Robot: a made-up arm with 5 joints. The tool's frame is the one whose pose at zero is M. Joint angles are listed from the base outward.
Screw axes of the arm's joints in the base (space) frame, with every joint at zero. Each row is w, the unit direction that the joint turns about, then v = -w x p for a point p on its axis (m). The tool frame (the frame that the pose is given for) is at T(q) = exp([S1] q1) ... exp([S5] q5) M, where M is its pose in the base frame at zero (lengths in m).
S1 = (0, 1, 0, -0.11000, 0.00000, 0.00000)
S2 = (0, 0, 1, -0.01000, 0.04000, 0.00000)
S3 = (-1, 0, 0, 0.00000, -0.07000, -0.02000)
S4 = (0, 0, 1, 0.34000, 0.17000, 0.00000)
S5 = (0, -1, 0, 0.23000, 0.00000, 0.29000)
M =
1 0 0 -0.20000
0 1 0 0.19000
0 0 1 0.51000
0 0 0 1
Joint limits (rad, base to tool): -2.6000..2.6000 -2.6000..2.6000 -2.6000..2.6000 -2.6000..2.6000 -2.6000..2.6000
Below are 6 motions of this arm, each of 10 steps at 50 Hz.
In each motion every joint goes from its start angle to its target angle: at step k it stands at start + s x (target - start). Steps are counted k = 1, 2, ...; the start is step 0. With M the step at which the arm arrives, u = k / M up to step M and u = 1 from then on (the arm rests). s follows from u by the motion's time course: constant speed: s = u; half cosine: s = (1 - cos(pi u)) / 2; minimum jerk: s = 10 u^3 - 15 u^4 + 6 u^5.
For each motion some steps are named. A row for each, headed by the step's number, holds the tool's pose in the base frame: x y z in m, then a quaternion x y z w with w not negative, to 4 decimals.
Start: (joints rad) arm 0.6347 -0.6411 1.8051 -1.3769 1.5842
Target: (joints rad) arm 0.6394 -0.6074 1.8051 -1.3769 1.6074
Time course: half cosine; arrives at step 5
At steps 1, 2, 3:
1: -0.7083 0.2498 -0.3644 -0.7943 -0.4035 0.4233 0.1644
2: -0.7116 0.2464 -0.3617 -0.7911 -0.4077 0.4256 0.1640
3: -0.7155 0.2421 -0.3584 -0.7870 -0.4128 0.4284 0.1635

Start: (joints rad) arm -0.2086 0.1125 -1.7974 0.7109 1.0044
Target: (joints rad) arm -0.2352 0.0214 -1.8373 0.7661 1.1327
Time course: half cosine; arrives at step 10
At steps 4, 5, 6, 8, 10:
4: -0.2478 -0.4157 -0.0418 0.7806 -0.5378 -0.0782 0.3088
5: -0.2523 -0.4073 -0.0494 0.7779 -0.5478 -0.0862 0.2956
6: -0.2564 -0.3986 -0.0568 0.7750 -0.5575 -0.0941 0.2823
8: -0.2625 -0.3840 -0.0685 0.7701 -0.5726 -0.1067 0.2602
10: -0.2645 -0.3783 -0.0729 0.7680 -0.5782 -0.1114 0.2517

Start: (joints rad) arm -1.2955 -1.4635 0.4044 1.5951 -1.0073
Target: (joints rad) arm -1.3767 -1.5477 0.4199 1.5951 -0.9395
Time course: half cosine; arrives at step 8
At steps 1, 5, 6, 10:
1: 0.1731 0.0331 0.6081 -0.0607 0.0557 0.0182 0.9964
5: 0.1403 0.0019 0.6214 -0.0339 0.0121 0.0121 0.9993
6: 0.1320 -0.0059 0.6241 -0.0272 0.0012 0.0107 0.9996
10: 0.1244 -0.0129 0.6262 -0.0212 -0.0086 0.0094 0.9997

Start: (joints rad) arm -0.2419 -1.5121 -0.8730 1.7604 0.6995
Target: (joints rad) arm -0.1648 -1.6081 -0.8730 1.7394 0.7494
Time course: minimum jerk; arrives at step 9
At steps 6, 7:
6: -0.3419 -0.0653 0.4009 -0.0192 -0.7782 0.0789 0.6228
7: -0.3400 -0.0618 0.4019 -0.0225 -0.7771 0.0729 0.6247

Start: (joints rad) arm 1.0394 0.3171 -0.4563 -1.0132 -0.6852
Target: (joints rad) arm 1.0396 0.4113 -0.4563 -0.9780 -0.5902
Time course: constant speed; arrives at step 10
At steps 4, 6, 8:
4: 0.1759 -0.0723 0.4691 0.1128 0.7843 -0.3369 0.5086
6: 0.1807 -0.0759 0.4711 0.1112 0.7830 -0.3260 0.5179
8: 0.1854 -0.0793 0.4730 0.1099 0.7816 -0.3151 0.5271

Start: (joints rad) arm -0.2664 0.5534 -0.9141 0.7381 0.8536
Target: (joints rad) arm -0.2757 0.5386 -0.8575 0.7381 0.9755
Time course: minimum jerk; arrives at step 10
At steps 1, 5, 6, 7, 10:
1: -0.1472 -0.3826 0.3432 0.5769 -0.4156 0.3896 0.5855
5: -0.1632 -0.3797 0.3322 0.5758 -0.4384 0.3784 0.5772
6: -0.1690 -0.3785 0.3280 0.5753 -0.4467 0.3743 0.5739
7: -0.1738 -0.3773 0.3243 0.5749 -0.4538 0.3709 0.5710
10: -0.1789 -0.3760 0.3204 0.5744 -0.4613 0.3673 0.5678

